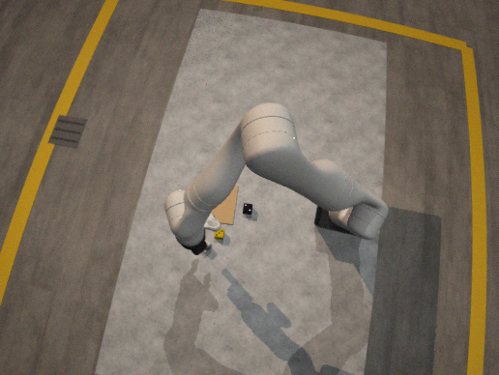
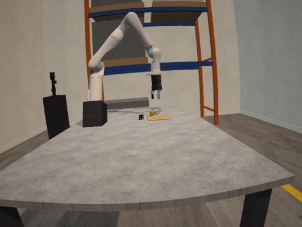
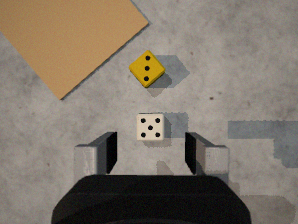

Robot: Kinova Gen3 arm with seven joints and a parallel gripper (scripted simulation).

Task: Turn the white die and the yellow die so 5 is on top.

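Now: hand 12 cm above the white die. Also, from my hand: tan mat: 1 cm ahead, 17 cm to the right, 13 cm below; black die: 10 cm behind, 17 cm to the right, 12 cm below; yellow die: 3 cm behind, 6 cm to the right, 12 cm below.
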